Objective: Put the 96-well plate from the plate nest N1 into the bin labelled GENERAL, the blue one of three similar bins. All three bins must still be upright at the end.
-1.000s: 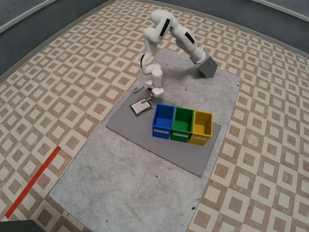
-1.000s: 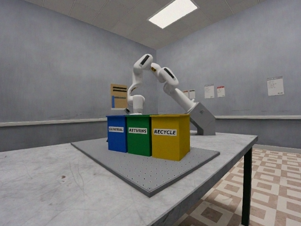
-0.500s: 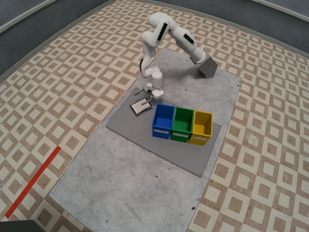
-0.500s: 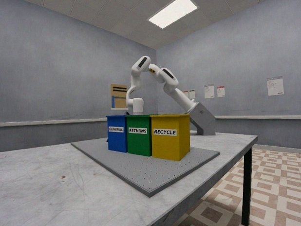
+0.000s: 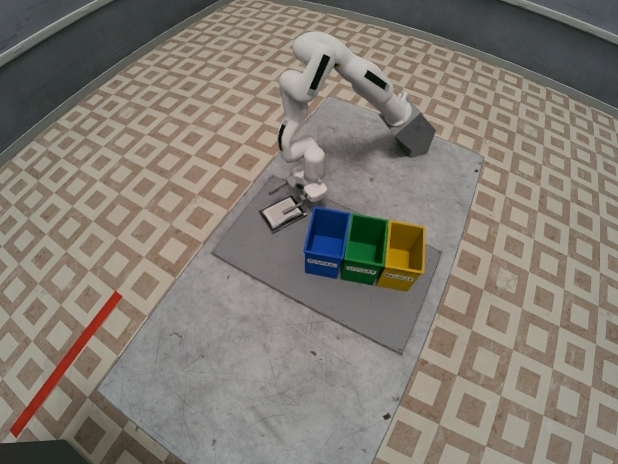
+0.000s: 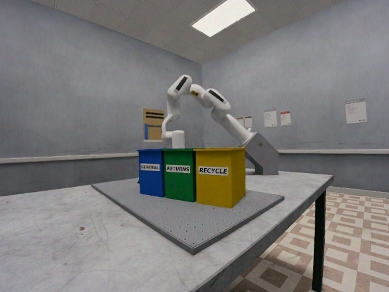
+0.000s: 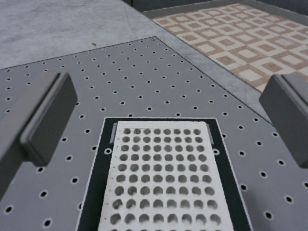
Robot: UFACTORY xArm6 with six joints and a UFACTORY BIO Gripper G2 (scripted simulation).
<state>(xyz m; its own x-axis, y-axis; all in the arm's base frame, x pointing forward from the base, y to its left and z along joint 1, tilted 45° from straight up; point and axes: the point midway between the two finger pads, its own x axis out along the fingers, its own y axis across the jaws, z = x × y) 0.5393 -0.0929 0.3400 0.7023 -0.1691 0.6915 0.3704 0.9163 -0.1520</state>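
The white 96-well plate lies 80 mm below my hand. The rest, counted from my hand: blue general bin: 240 mm to the left, 80 mm ahead, 10 mm below; then green returns bin: 370 mm to the left, 40 mm ahead, 10 mm below; then black plate nest N1: 90 mm below.
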